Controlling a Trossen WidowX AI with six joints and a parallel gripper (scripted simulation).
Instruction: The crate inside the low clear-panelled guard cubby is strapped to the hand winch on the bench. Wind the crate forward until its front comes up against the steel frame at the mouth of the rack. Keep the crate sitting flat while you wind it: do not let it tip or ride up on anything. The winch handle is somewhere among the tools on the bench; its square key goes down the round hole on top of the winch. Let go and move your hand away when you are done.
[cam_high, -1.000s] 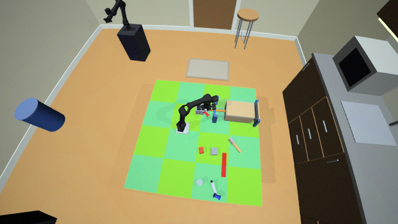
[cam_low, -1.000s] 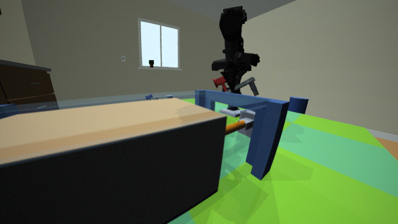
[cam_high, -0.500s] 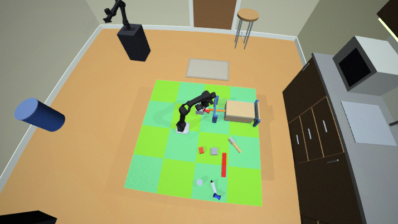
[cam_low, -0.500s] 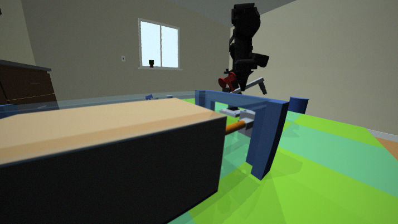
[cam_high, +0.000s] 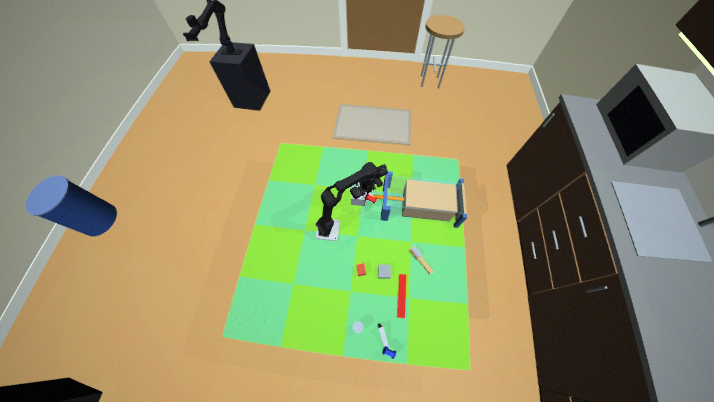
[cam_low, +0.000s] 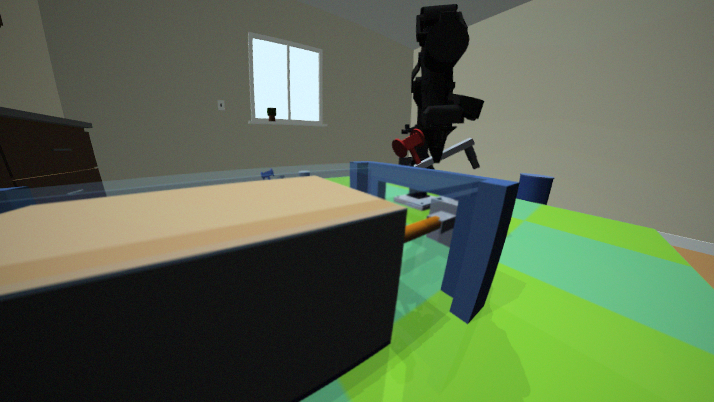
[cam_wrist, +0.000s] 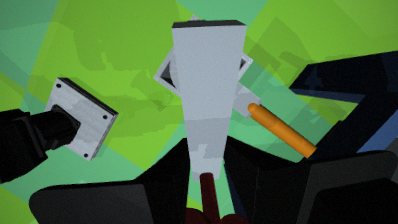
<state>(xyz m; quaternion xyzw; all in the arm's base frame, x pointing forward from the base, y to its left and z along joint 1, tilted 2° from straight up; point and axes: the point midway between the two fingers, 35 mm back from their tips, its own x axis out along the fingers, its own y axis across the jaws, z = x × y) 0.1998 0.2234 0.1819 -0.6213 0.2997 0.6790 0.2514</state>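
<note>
My gripper tip is now 20 mm below the red-knobbed crank handle. From my gripper tip the other things lie so: blue steel frame (120 mm ahead, 60 mm to the left, 60 mm below); then grey winch (60 mm behind, 30 mm to the left, 130 mm below); then red knob (40 mm ahead, 40 mm to the right, 20 mm above).
</note>
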